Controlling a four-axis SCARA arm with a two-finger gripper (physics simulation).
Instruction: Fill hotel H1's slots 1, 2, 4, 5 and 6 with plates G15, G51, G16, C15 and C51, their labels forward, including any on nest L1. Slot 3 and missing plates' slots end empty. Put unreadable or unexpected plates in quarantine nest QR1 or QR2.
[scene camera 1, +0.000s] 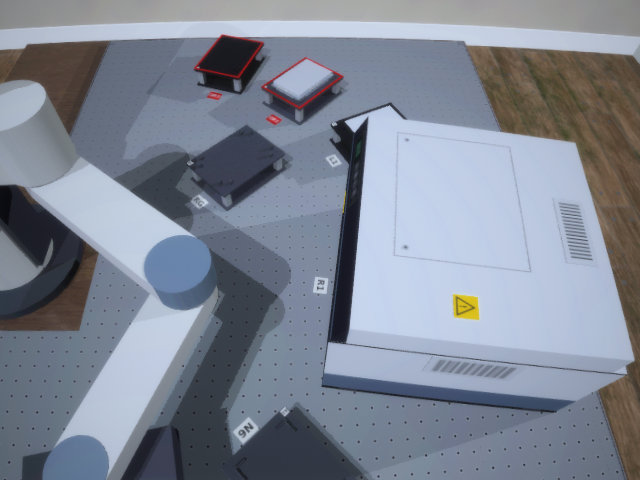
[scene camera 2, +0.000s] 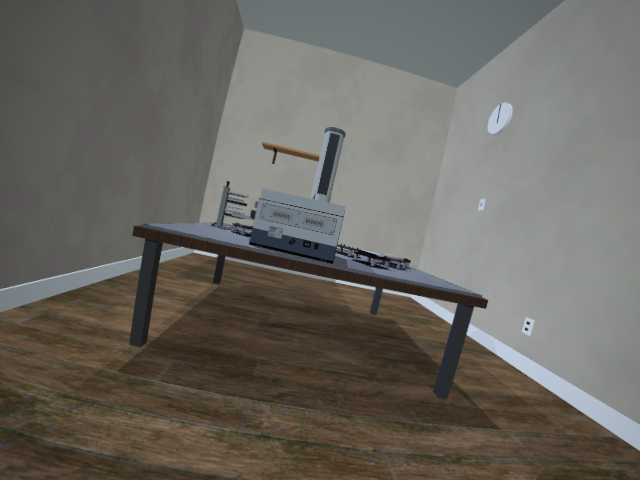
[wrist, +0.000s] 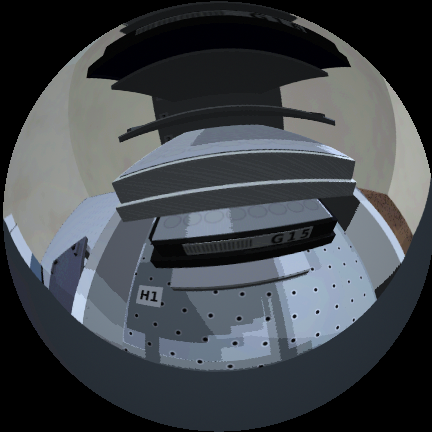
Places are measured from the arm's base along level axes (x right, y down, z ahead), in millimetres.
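Where they show: gripper, fingertip midpoint: (scene camera 2: 231, 214); arm's base at its link origin: (scene camera 1: 19, 261).
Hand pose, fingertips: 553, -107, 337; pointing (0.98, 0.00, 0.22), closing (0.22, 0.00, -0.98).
Things, the pixels of their centre, and the offset from my fingertips, as dx, dy, dz.
- Plate G15 at the middle of its body: (wrist: 233, 178) -16, +7, -4
- hotel H1 at the middle of its body: (wrist: 220, 105) (scene camera 2: 229, 205) +24, -50, +5
- grey plate at the middle of its body: (wrist: 229, 140) -16, -21, -4
- red-rimmed quarantine nest at the middle of its body: (scene camera 1: 302, 89) (scene camera 2: 390, 261) -1004, +67, +222
- nest L1 at the middle of its body: (scene camera 1: 375, 135) (scene camera 2: 371, 259) -838, +65, +379
- R1 at the middle of its body: (scene camera 1: 458, 265) (scene camera 2: 302, 226) -449, -27, +453
- dark RG nest at the middle of its body: (scene camera 1: 237, 164) (scene camera 2: 345, 250) -753, +65, +81
- Nest N6 at the middle of its body: (wrist: 69, 298) (scene camera 2: 249, 230) -161, +67, +191
Plate G15 (wrist: 245, 245) sits low in hotel H1 (wrist: 270, 97) (scene camera 2: 223, 205), label facing the wrist camera. My gripper (wrist: 229, 161) is shut on G15, one finger at each side. A grey plate (wrist: 235, 172) with no label on its near face is directly above G15. A dark plate (wrist: 220, 22) higher up has a label too distorted to read. A white plate (scene camera 1: 303, 78) lies on one red-rimmed quarantine nest (scene camera 1: 281, 94); the other quarantine nest (scene camera 1: 230, 55) is empty. Another white plate (scene camera 1: 376, 114) on nest L1 (scene camera 1: 343, 138) is partly hidden. The fingers are not distinguishable in either scene view.
The white instrument at R1 (scene camera 1: 465, 191) (scene camera 2: 299, 222) stands beside the L1 nest. The dark RG nest (scene camera 1: 237, 157) stands left of L1. Nest N6 (scene camera 1: 305, 446) (wrist: 69, 270) is near the hotel. The arm's links (scene camera 1: 113, 206) reach over the pegboard.
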